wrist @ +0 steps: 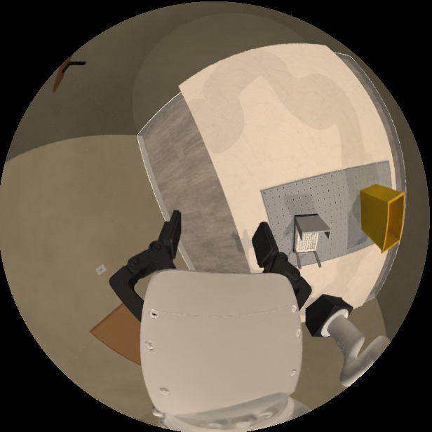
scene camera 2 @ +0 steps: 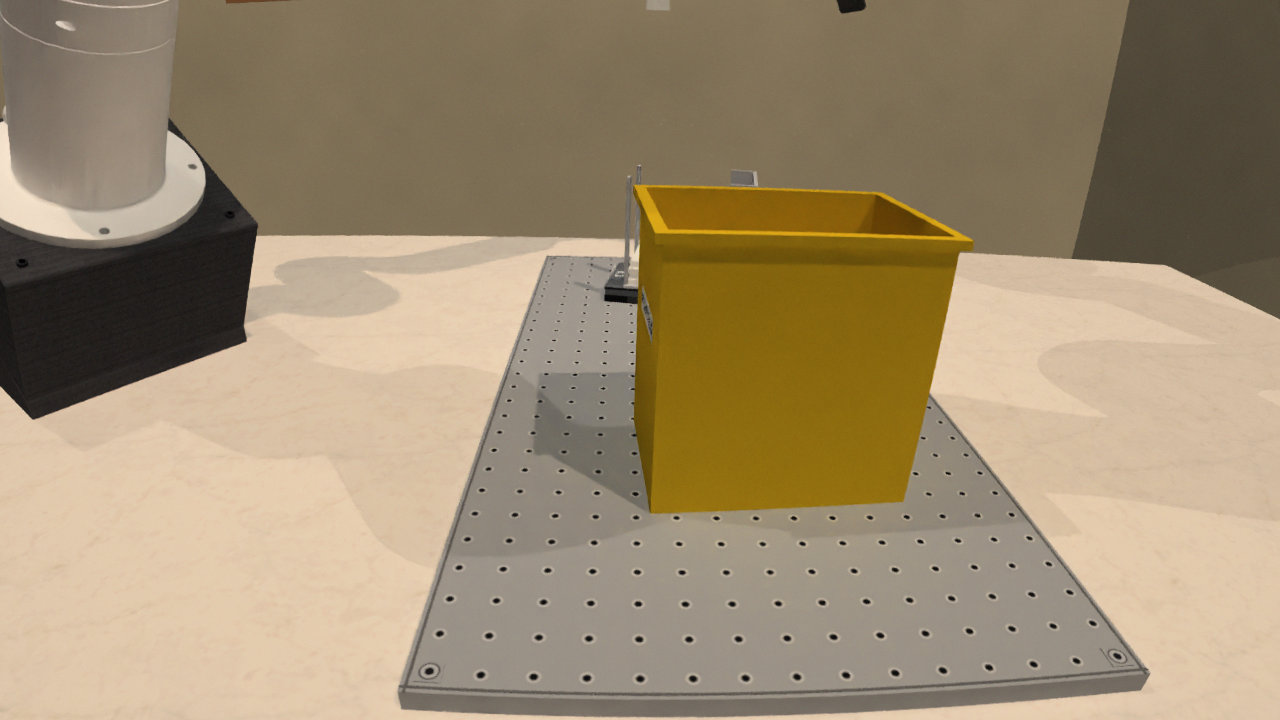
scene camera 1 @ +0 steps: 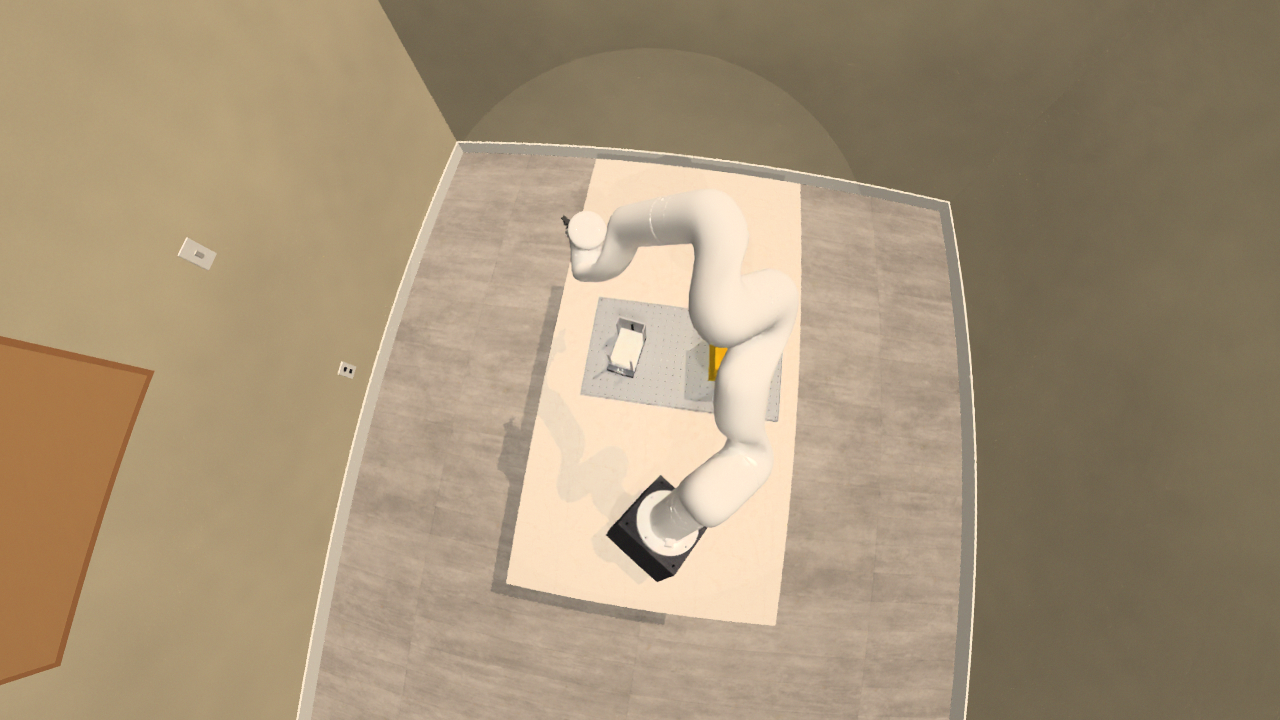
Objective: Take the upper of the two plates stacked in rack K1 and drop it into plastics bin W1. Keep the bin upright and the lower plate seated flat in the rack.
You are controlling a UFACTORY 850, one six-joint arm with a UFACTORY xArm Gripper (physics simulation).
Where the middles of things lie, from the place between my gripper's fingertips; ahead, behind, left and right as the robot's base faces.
My gripper is now 500 mm to the left of the yellow bin W1 [scene camera 2: 787,339], 260 mm above it and 190 mm past it.
